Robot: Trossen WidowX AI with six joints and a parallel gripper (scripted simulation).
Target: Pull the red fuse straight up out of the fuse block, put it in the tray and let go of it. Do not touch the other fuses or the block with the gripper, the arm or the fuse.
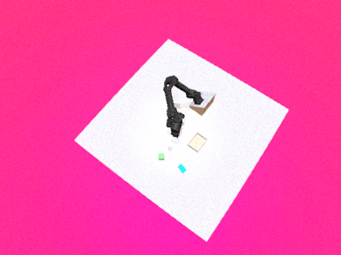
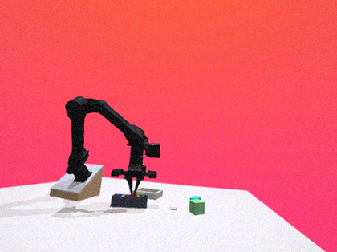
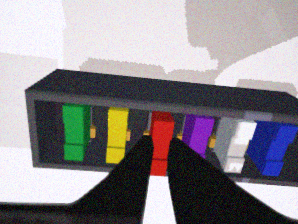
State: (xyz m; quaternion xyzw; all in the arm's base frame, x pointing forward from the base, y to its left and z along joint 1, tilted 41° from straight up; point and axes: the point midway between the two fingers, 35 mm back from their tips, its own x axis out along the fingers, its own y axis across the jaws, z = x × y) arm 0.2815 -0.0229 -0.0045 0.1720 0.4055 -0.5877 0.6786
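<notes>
My gripper tip is now 20 mm past the purple fuse, 20 mm above it and 10 mm to the left of it. Round my gripper tip: yellow fuse 20 mm below, 20 mm ahead, 10 mm to the left; red fuse 10 mm below; white fuse 40 mm behind, 20 mm below, 10 mm to the right.
</notes>
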